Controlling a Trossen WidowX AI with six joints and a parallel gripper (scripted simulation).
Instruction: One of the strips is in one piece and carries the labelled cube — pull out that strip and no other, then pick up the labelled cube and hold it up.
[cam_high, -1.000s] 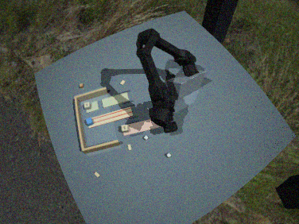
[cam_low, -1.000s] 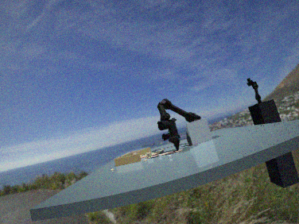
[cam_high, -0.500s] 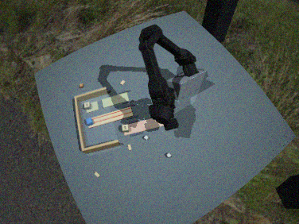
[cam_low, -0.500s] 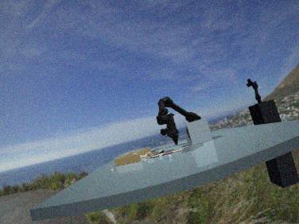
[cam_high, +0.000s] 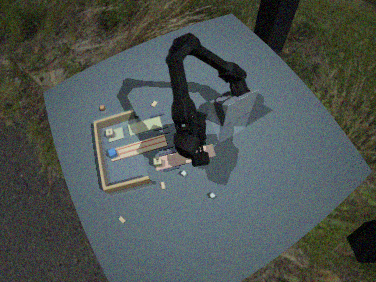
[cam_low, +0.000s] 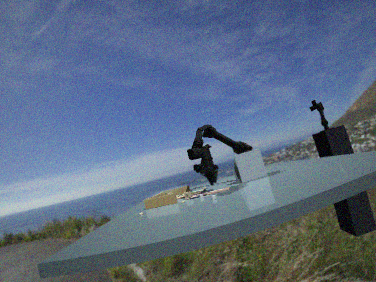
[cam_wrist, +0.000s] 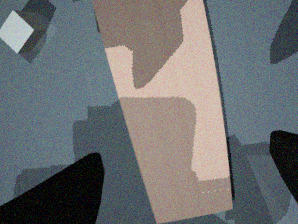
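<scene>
Right now my gripper tip is 50 mm short of the pinkish strip, 10 mm to the left of it and 40 mm above it.
</scene>
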